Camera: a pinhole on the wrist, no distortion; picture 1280 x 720 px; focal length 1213.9 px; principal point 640.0 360.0 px. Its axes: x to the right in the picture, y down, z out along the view. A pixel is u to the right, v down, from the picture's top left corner.
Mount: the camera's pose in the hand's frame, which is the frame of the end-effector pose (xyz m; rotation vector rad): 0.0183 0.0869 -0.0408 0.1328 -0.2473 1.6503
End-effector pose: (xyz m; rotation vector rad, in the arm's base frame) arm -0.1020 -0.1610 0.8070 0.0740 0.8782 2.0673
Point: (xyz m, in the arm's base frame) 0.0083 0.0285 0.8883
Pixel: 100.2 199.4
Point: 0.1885 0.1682 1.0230
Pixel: 288.0 346.5
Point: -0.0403 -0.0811 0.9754
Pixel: 654.8 490.2
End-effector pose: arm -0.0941 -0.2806 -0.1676 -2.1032 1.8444 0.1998
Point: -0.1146 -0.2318 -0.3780
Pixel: 741.2 273.1
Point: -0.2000 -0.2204 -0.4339
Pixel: 1171.4 255.9
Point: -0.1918 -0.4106 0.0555
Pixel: behind the camera
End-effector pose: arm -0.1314 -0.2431 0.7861 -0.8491 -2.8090 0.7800
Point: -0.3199 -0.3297 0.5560
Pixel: outside the picture
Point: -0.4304 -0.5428 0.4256
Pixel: 366.0 136.0
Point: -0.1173 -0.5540 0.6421
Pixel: outside the picture
